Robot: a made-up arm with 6 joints. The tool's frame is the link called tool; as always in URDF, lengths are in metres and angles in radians. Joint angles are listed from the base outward.
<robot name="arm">
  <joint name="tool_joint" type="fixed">
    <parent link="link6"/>
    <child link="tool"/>
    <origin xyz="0 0 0" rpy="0 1.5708 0"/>
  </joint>
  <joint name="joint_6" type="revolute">
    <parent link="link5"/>
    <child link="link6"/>
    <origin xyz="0 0 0.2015" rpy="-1.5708 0 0"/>
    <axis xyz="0 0 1"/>
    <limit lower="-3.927" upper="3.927"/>
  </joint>
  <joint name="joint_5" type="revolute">
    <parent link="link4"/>
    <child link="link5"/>
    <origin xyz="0 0 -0.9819" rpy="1.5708 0 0"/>
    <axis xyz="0 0 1"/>
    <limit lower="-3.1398" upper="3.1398"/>
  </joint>
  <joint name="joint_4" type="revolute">
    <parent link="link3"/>
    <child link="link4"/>
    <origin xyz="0 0 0" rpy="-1.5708 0 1.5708"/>
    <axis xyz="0 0 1"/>
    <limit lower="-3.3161" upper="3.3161"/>
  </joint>
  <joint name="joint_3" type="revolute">
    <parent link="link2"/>
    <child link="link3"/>
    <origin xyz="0 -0.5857 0" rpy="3.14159 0 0"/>
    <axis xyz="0 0 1"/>
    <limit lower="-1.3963" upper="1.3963"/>
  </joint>
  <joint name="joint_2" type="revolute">
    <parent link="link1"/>
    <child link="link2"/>
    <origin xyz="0 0 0" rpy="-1.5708 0 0"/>
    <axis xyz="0 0 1"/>
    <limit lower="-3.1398" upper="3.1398"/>
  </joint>
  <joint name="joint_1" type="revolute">
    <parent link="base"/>
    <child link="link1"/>
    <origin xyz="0 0 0.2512"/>
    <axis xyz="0 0 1"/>
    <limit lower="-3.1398" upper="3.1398"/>
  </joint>
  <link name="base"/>
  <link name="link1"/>
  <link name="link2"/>
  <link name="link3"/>
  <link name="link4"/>
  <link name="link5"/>
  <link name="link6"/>
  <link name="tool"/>
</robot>
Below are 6 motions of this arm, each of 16 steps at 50 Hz.
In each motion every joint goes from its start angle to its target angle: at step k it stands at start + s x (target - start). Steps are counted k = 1, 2, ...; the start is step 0. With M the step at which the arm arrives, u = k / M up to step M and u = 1 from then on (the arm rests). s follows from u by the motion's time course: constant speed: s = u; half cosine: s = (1 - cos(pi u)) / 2; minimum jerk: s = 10 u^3 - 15 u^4 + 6 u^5.
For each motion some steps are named. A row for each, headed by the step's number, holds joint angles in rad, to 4 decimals.
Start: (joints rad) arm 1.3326 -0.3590 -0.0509 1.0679 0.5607 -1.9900
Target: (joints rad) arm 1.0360 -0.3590 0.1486 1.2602 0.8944 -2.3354
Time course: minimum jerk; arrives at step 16
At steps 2, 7, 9, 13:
2: 1.3278 -0.3590 -0.0477 1.0710 0.5661 -1.9955
7: 1.2187 -0.3590 0.0257 1.1417 0.6888 -2.1226
9: 1.1499 -0.3590 0.0720 1.1864 0.7663 -2.2028
13: 1.0505 -0.3590 0.1389 1.2508 0.8781 -2.3186

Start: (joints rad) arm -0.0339 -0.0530 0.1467 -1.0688 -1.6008 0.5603
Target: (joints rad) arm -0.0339 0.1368 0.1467 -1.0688 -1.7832 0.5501
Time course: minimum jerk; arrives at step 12
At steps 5, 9, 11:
5: -0.0339 0.0128 0.1467 -1.0688 -1.6640 0.5568
9: -0.0339 0.1172 0.1467 -1.0688 -1.7643 0.5512
11: -0.0339 0.1358 0.1467 -1.0688 -1.7823 0.5502

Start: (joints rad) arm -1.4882 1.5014 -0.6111 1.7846 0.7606 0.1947
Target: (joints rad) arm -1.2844 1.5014 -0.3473 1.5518 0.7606 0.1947
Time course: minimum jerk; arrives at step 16
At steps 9, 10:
9: -1.3627 1.5014 -0.4486 1.6412 0.7606 0.1947
10: -1.3405 1.5014 -0.4199 1.6159 0.7606 0.1947

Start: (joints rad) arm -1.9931 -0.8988 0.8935 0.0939 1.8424 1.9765
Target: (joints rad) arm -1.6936 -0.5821 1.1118 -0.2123 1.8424 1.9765
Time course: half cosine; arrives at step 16
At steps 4, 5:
4: -1.9492 -0.8524 0.9255 0.0491 1.8424 1.9765
5: -1.9265 -0.8284 0.9420 0.0259 1.8424 1.9765

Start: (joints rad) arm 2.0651 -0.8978 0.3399 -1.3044 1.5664 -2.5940
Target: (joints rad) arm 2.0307 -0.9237 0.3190 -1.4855 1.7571 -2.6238
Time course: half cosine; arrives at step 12
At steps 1, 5, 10, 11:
1: 2.0645 -0.8982 0.3395 -1.3075 1.5696 -2.5945
5: 2.0524 -0.9074 0.3322 -1.3715 1.6371 -2.6050
10: 2.0330 -0.9220 0.3204 -1.4734 1.7443 -2.6218
11: 2.0313 -0.9233 0.3194 -1.4824 1.7539 -2.6233

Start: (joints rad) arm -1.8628 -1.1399 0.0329 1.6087 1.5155 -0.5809
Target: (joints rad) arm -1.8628 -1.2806 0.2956 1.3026 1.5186 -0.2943
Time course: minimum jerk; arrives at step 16
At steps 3, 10, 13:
3: -1.8628 -1.1468 0.0457 1.5938 1.5157 -0.5669
10: -1.8628 -1.2419 0.2233 1.3868 1.5177 -0.3732
13: -1.8628 -1.2737 0.2828 1.3175 1.5184 -0.3083

